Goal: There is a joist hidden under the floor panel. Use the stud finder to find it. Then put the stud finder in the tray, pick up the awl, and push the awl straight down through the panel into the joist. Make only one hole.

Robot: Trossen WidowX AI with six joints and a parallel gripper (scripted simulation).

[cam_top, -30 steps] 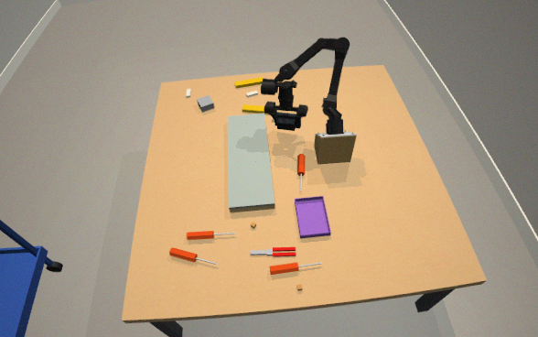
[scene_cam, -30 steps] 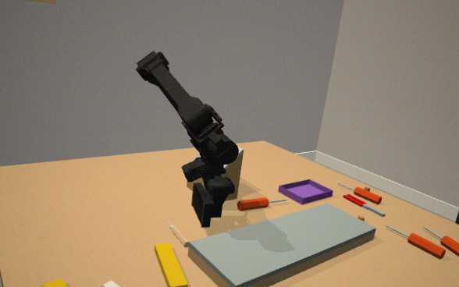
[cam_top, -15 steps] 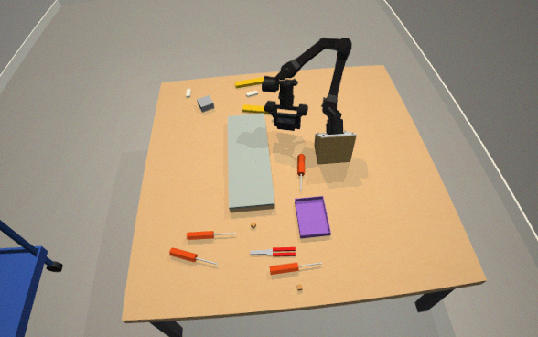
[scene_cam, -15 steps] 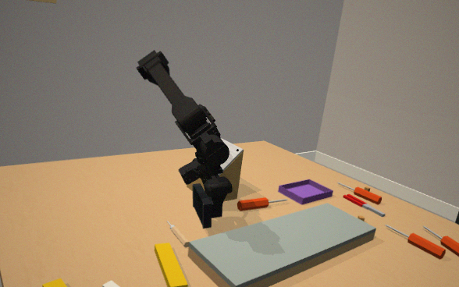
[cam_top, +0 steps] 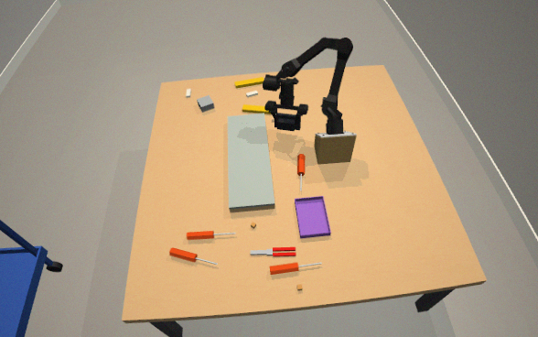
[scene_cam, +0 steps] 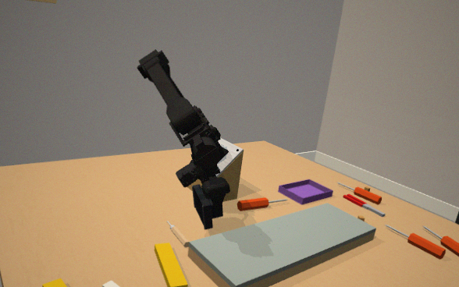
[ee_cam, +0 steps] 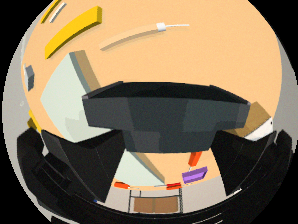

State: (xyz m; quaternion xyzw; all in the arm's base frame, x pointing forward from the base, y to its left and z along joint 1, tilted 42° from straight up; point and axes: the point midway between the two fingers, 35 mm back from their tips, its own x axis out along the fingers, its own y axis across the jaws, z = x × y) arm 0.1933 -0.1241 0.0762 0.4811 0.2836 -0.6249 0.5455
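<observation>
Right now the stud finder is 10 mm behind my gripper tip. From my gripper tip the other things lie so: purple tray (450 mm to the left, 60 mm below, 60 mm behind); then awl (110 mm to the right, 70 mm below, 10 mm behind); then grey cube (390 mm ahead, 260 mm to the right, 60 mm below).
</observation>
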